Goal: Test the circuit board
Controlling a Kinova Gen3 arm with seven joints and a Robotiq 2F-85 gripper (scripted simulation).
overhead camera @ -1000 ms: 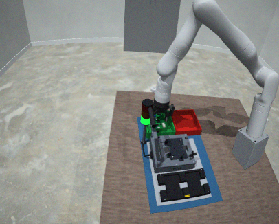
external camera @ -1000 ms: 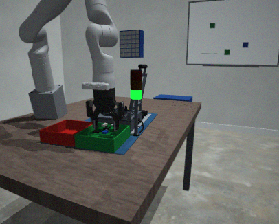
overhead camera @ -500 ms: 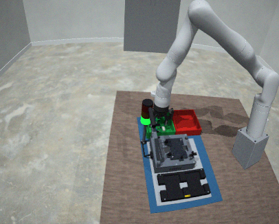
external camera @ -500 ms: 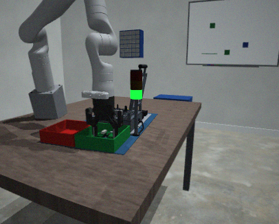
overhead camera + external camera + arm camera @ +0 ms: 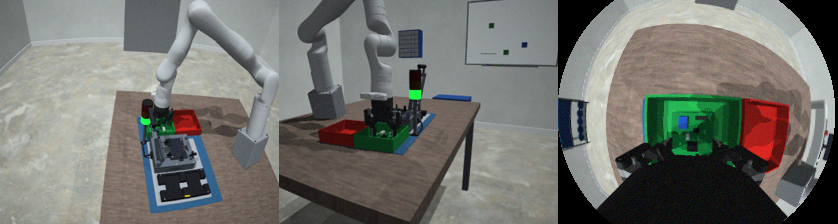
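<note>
The green bin lies 10 mm below my hand. Round my hand: green circuit board 10 mm below; clear lid 40 mm ahead, 210 mm to the left, 160 mm above; red bin 150 mm behind, 30 mm to the right, 10 mm below.
</note>
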